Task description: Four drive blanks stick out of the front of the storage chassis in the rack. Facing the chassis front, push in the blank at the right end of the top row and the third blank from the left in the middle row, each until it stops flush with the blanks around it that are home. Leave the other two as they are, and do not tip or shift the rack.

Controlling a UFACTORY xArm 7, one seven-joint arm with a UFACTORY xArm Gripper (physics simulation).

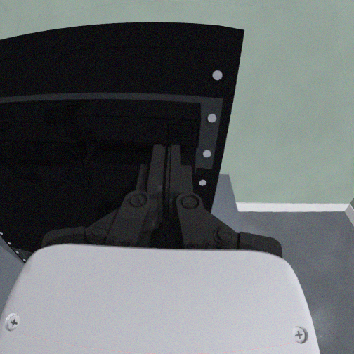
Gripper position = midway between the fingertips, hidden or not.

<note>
In view: the gripper (166,162) and a black rack (91,101).
</note>
